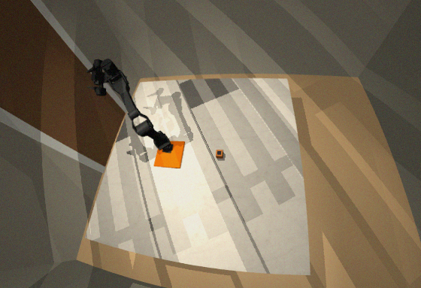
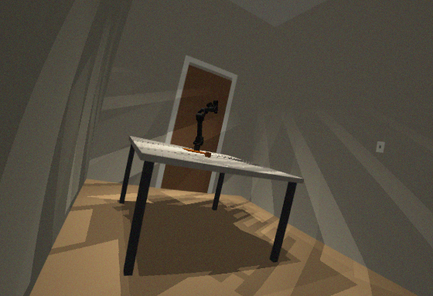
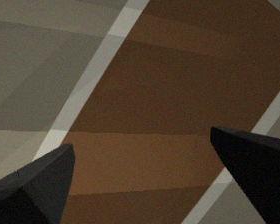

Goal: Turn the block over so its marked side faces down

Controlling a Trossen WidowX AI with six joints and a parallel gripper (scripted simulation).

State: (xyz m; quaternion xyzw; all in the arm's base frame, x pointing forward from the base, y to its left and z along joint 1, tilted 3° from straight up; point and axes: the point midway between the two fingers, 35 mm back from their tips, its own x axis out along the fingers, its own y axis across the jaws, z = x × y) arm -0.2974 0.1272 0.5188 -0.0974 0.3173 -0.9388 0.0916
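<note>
Right now my gripper tip is 70 cm short of the block, 9 cm to the left of it and 49 cm above it.
</note>
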